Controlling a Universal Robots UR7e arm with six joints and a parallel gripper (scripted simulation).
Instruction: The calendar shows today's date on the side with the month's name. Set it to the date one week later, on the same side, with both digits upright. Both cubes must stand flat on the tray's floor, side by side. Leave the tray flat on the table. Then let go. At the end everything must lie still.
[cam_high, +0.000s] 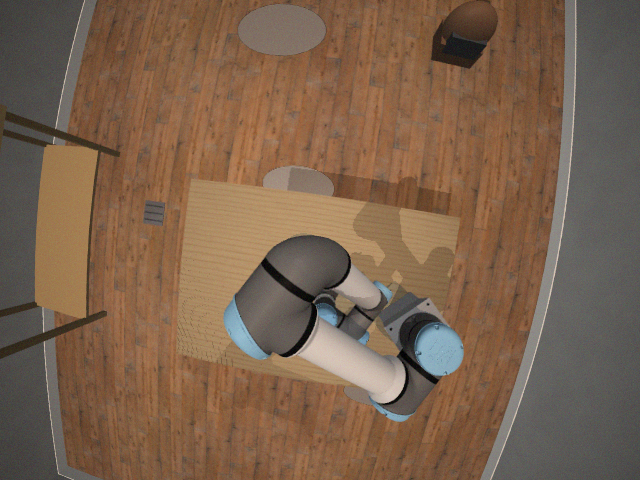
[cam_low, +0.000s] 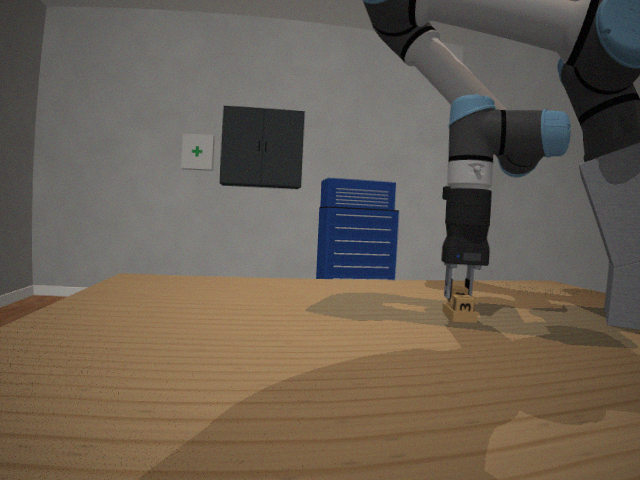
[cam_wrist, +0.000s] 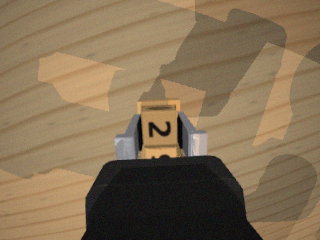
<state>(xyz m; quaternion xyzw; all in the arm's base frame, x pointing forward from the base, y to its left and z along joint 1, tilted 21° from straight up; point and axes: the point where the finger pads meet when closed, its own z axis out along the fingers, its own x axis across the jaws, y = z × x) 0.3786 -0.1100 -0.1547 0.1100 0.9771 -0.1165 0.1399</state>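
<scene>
Now: the wooden date cube 10 mm below my hand. Round my hand: wooden calendar tray (40 mm below, 20 mm to the left).
</scene>
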